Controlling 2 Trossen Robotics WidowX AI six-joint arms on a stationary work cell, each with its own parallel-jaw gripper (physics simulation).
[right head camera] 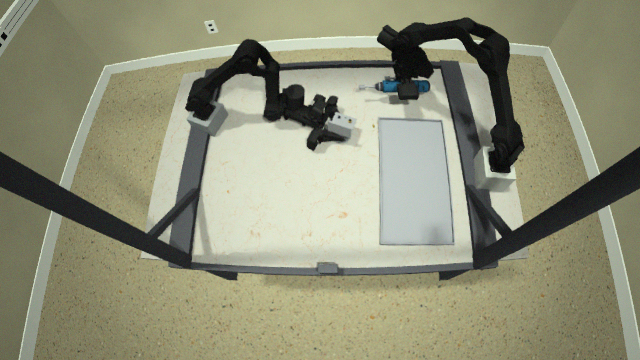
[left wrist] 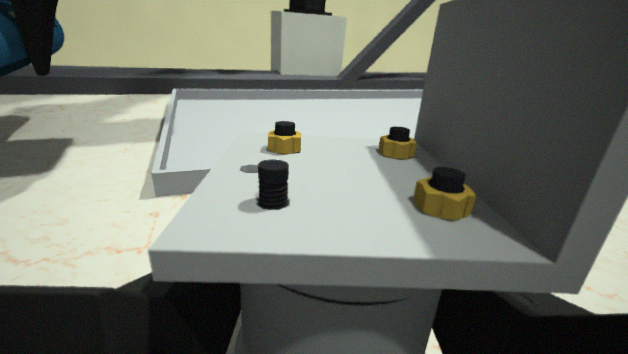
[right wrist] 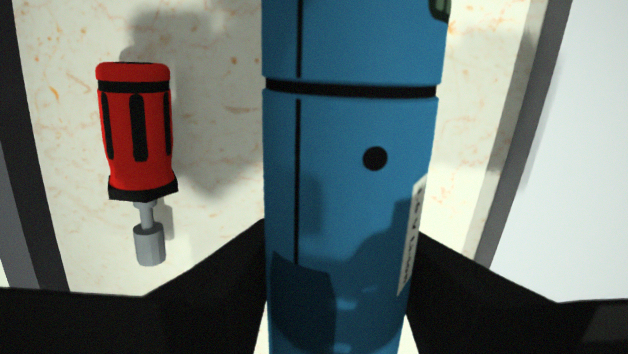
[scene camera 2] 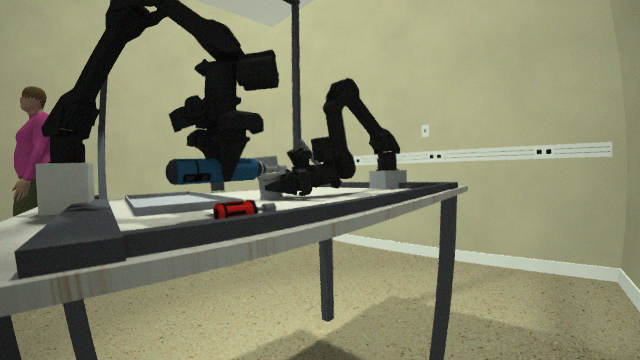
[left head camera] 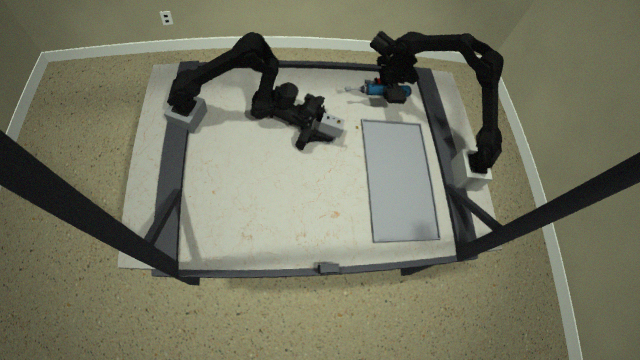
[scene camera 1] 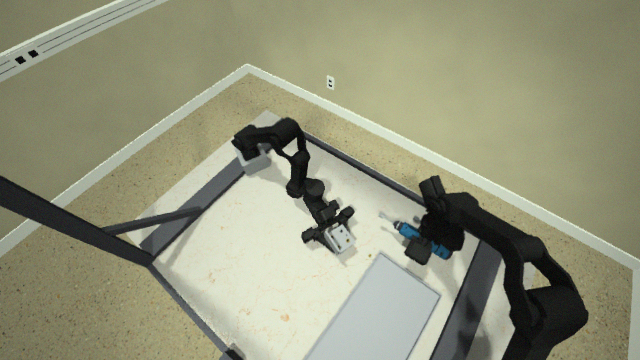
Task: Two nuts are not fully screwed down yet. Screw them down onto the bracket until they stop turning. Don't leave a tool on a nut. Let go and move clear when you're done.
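Pixels of known places: left gripper, fingertip midpoint: (scene camera 2: 262, 187) (scene camera 1: 342, 247); right gripper, fingertip midpoint: (right wrist: 332, 233) (scene camera 2: 221, 182) (left head camera: 384, 93) (scene camera 1: 419, 240); left arm's base, origin of the base link: (right head camera: 204, 111) (scene camera 2: 387, 170) (left head camera: 184, 106) (scene camera 1: 250, 152); right arm's base, origin of the base link: (right head camera: 499, 162) (left wrist: 306, 13) (left head camera: 477, 164).
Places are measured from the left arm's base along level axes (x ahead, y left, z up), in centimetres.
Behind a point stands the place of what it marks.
The grey L-shaped bracket (left head camera: 331, 125) @(x 46.5, y 8.2, z 4.6 cm) (right head camera: 342, 125) @(x 47.6, y 8.4, z 4.6 cm) (left wrist: 340, 220) @(x 43.8, y 11.8, z 0.5 cm) stands upright on a round base. In the left wrist view three gold nuts (left wrist: 284, 142) @(x 47.3, y 13.3, z 0.5 cm) (left wrist: 397, 146) @(x 47.6, y 10.0, z 0.6 cm) (left wrist: 444, 201) @(x 44.1, y 9.8, z 0.9 cm) sit low on black studs; a fourth stud (left wrist: 273, 185) @(x 44.1, y 13.1, z 0.9 cm) is bare. I cannot tell how tightly each nut is seated. My left gripper (scene camera 1: 339, 239) @(x 48.0, y 11.5, z -3.3 cm) (left wrist: 340, 320) is shut on the bracket's base. My right gripper (scene camera 2: 232, 167) (right wrist: 332, 233) @(x 58.8, y 32.9, z -1.0 cm) is shut on the blue power driver (left head camera: 375, 89) @(x 55.3, y 29.8, z 2.6 cm) (right head camera: 387, 86) @(x 54.6, y 29.3, z 2.6 cm) (right wrist: 350, 130) @(x 62.7, y 34.8, z 3.0 cm), holding it level above the table, its socket (right head camera: 362, 87) @(x 47.0, y 26.5, z 1.6 cm) pointing left in the head views, apart from the bracket.
A red hand nut driver (scene camera 2: 235, 210) @(x 57.3, y 43.2, z -4.7 cm) (right wrist: 137, 125) @(x 58.0, y 41.2, z -3.9 cm) lies on the table under and beside the blue driver, near the table's back rail (left head camera: 325, 65) @(x 35.3, y 39.5, z -4.9 cm). A shallow grey tray (left head camera: 367, 180) @(x 62.6, y 1.2, z -6.3 cm) (right head camera: 381, 185) @(x 63.8, y -0.7, z -5.0 cm) lies on the right in the head views. A person (scene camera 2: 32, 140) stands beyond the table.
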